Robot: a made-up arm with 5 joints. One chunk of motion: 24 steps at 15 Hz.
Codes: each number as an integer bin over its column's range. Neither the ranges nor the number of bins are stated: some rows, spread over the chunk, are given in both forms.
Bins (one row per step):
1: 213 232 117 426 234
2: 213 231 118 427 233
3: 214 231 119 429 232
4: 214 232 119 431 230
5: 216 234 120 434 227
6: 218 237 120 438 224
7: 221 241 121 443 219
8: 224 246 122 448 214
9: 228 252 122 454 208
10: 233 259 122 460 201
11: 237 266 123 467 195
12: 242 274 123 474 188
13: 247 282 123 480 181
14: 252 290 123 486 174
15: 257 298 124 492 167
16: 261 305 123 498 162
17: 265 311 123 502 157
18: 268 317 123 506 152
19: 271 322 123 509 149
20: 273 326 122 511 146
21: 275 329 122 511 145
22: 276 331 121 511 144
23: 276 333 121 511 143
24: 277 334 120 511 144
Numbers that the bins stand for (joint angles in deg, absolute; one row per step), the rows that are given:
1: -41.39 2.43 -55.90 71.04 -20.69
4: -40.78 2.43 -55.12 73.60 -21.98
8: -34.68 6.10 -53.95 82.32 -27.15
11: -26.75 11.35 -53.56 92.05 -33.29
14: -17.60 17.65 -53.56 101.79 -40.07
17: -9.68 23.16 -53.56 109.99 -45.56
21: -3.58 27.88 -53.95 114.60 -49.43
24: -2.36 29.19 -54.73 114.60 -49.76
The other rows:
2: -41.39 2.17 -55.51 71.55 -21.02
3: -40.78 2.17 -55.12 72.58 -21.34
5: -39.56 2.95 -54.73 75.14 -22.95
6: -38.34 3.74 -54.73 77.19 -23.92
7: -36.51 4.79 -54.34 79.75 -25.54
9: -32.24 7.68 -53.95 85.39 -29.09
10: -29.19 9.51 -53.95 88.47 -31.35
12: -23.70 13.45 -53.56 95.64 -35.55
13: -20.65 15.55 -53.56 98.71 -37.81
15: -14.56 19.75 -53.17 104.86 -42.33
16: -12.12 21.58 -53.56 107.94 -43.94
18: -7.85 24.73 -53.56 112.04 -47.17
19: -6.02 26.05 -53.56 113.58 -48.14
20: -4.80 27.09 -53.95 114.60 -49.11
22: -2.97 28.41 -54.34 114.60 -49.76
23: -2.97 28.93 -54.34 114.60 -50.08

